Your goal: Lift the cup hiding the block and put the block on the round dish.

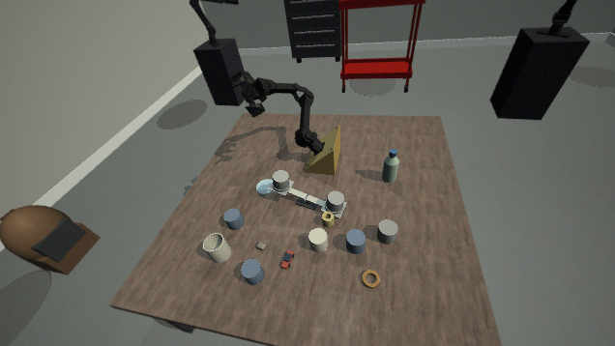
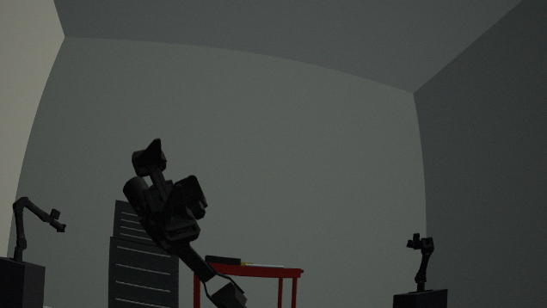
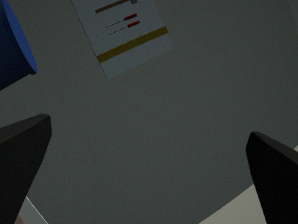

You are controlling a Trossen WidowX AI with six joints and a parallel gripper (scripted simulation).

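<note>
The grey cup lies 15 cm ahead of my gripper tip, 41 cm to the left of it and 39 cm below it. Also, from my gripper tip: pale blue round dish: 7 cm ahead, 3 cm to the left, 45 cm below; then grey block: 15 cm ahead, 39 cm to the left, 41 cm below; then small balance: 13 cm ahead, 26 cm to the left, 43 cm below.
</note>
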